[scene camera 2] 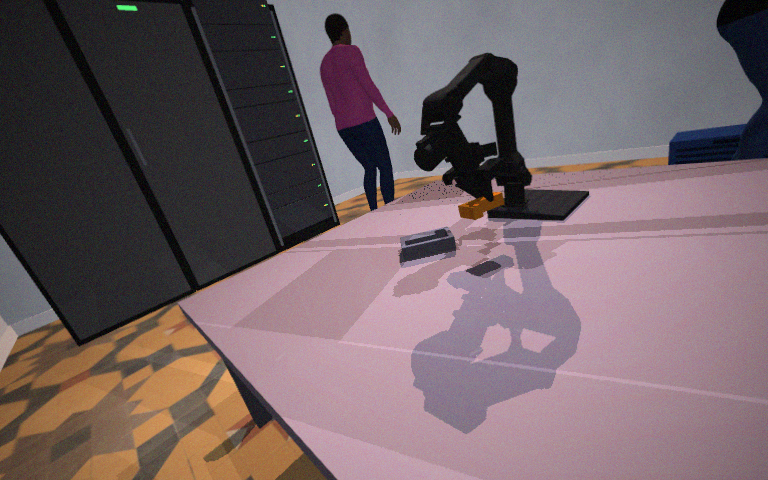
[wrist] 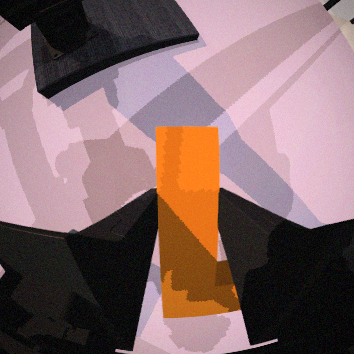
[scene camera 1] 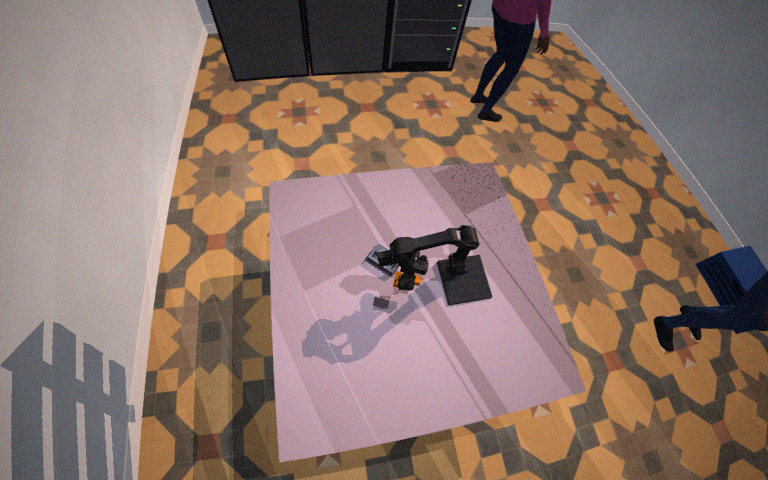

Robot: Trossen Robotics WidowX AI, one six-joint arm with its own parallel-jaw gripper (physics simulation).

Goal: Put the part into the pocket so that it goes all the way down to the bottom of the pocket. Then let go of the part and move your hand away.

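Frame: origin at the arm's base, x up, y back, z right, level; millimetres.
Seen in the pictures: gripper, fingertip midpoint: (scene camera 2: pixel 487 200) (wrist: pixel 186 195) (scene camera 1: pixel 412 279); arm's base, origin of the base link: (scene camera 2: pixel 514 203) (wrist: pixel 68 34) (scene camera 1: pixel 454 269).
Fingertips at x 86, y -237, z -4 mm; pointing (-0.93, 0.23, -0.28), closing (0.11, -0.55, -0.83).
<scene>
Pixels of each thing's top centre, then the offset from my fingertips to it. Level surfaces: height alone.
- orange part, middle of its top: (wrist: pixel 220 237) (scene camera 2: pixel 484 198) (scene camera 1: pixel 407 280) dy -25, dx +14, dz -1 mm
- grey block with the pocket, middle of its top: (scene camera 2: pixel 425 236) (scene camera 1: pixel 385 257) dy -55, dx -73, dz +163 mm
- pink table, its level: dx -110 mm
The orange part (scene camera 1: pixel 398 280) (scene camera 2: pixel 470 211) (wrist: pixel 195 160) is a long block, held roughly level above the table, with its shadow apart from it. My gripper (scene camera 1: pixel 407 280) (scene camera 2: pixel 484 198) (wrist: pixel 186 195) is shut on it, one finger on each long side near its middle. In the wrist view the right finger partly hides a side stub near the part's lower end. The grey block with the pocket (scene camera 1: pixel 378 268) (scene camera 2: pixel 428 251) lies on the table, apart from the part, to its left in both scene views. The arm covers some of that block in scene camera 1.
The arm's dark base plate (scene camera 1: pixel 465 288) (scene camera 2: pixel 546 204) (wrist: pixel 120 42) stands on the pink table (scene camera 1: pixel 322 418) (scene camera 2: pixel 651 316), close to the held part. Dark cabinets (scene camera 1: pixel 348 36) (scene camera 2: pixel 152 141) and two people stand beyond the table. Arm shadows cross the table top.
</scene>
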